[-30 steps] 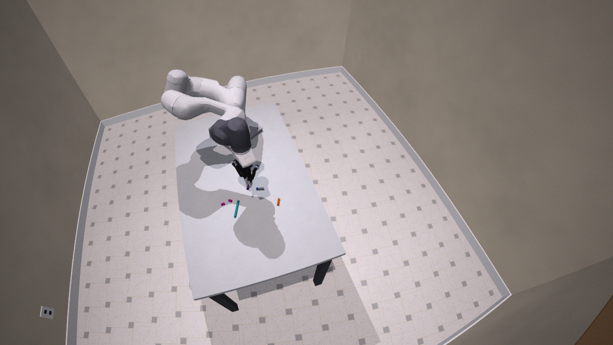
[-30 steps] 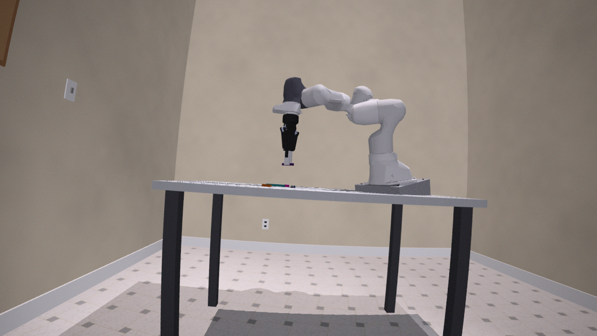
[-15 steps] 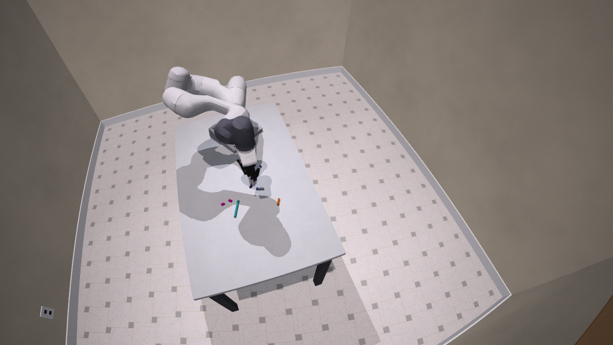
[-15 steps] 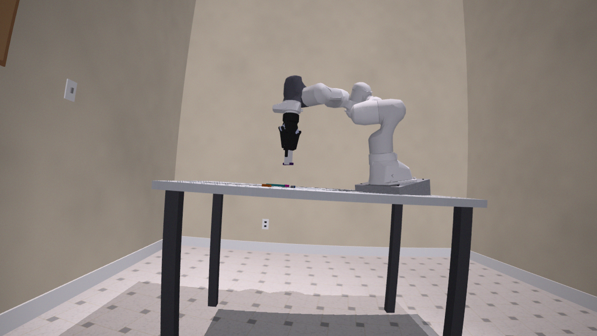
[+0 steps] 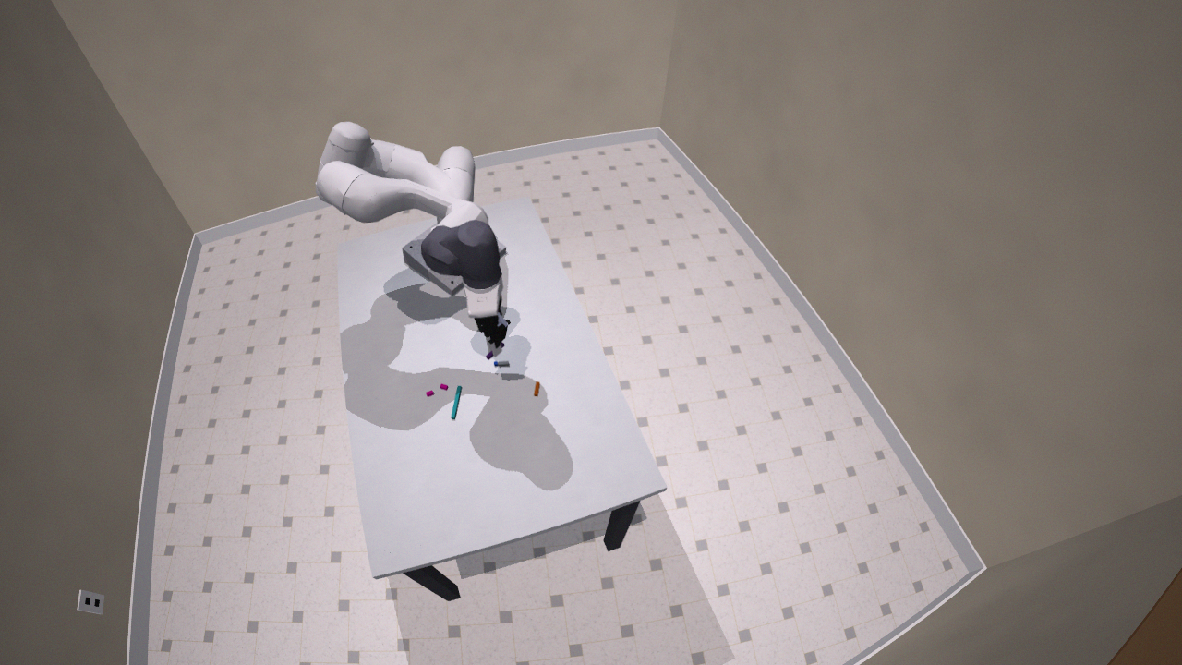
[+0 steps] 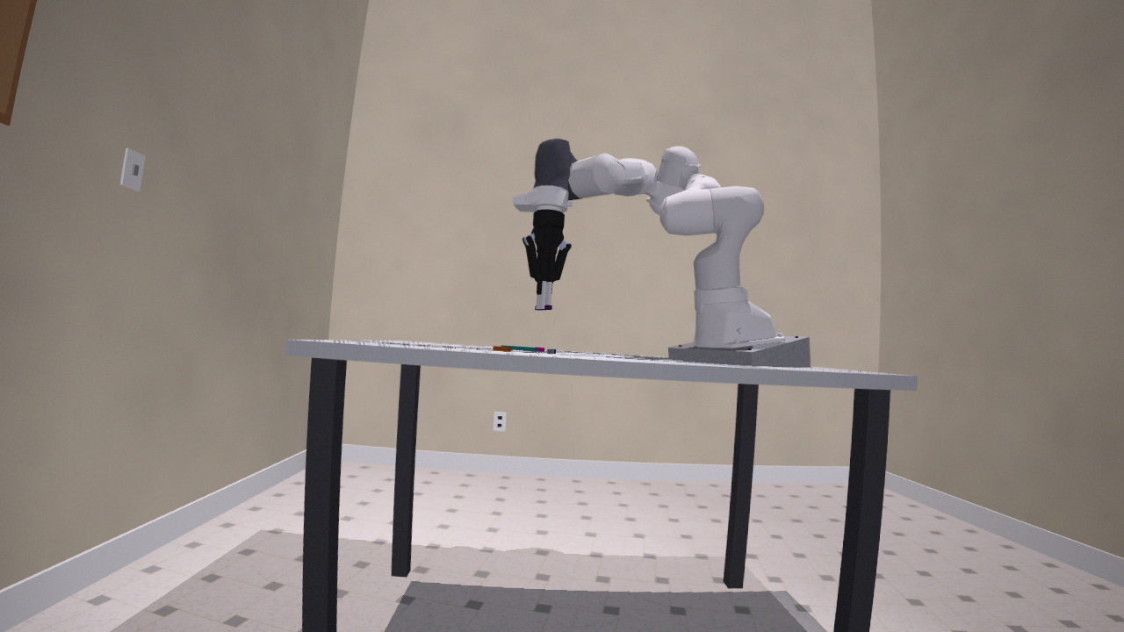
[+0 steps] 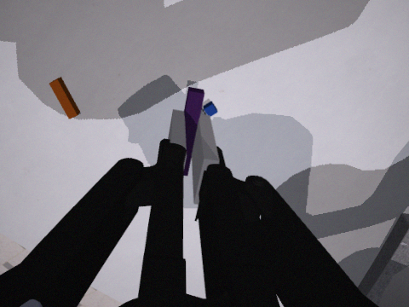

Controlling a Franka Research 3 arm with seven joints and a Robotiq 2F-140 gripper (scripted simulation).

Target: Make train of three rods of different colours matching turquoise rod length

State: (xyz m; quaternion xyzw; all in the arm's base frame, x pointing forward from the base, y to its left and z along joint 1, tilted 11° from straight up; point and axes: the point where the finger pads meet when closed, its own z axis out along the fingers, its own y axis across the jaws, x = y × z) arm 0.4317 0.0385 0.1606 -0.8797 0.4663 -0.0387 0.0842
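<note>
Now: the grey rod 130 mm below my hand, 20 mm to the left of it and 20 mm behind it. Also, from my hand: orange rod: 130 mm below, 90 mm to the left, 80 mm ahead; purple rod: 30 mm below; blue rod: 130 mm below, 30 mm behind.
</note>
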